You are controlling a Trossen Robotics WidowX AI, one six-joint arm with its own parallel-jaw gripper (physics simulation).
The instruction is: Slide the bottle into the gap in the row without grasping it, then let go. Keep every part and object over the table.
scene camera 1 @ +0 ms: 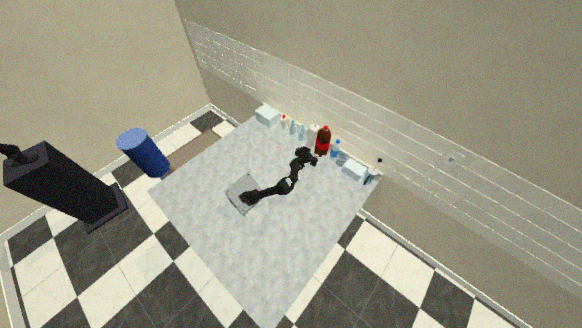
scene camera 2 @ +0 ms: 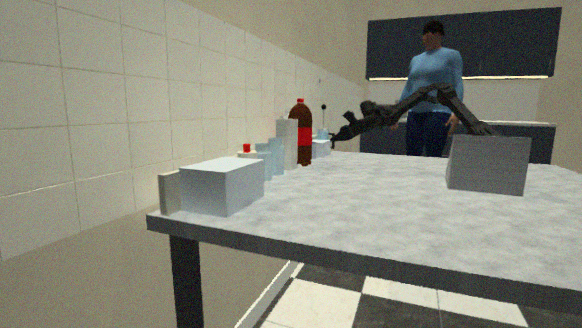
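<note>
A large dark brown bottle with a red label and red cap stands upright in the row along the wall. It is between a tall white container and a smaller clear bottle with a blue cap. My gripper is open and empty, on the table side of the brown bottle. In the scene camera 2 view it is a little apart from the bottle and above the table top. Any small space between the bottle and its neighbours is too small to tell.
A white box ends the row on one side, near a red-capped bottle and pale blue bottles. A glass and another white box stand on the other side. The tiled wall runs behind the row.
</note>
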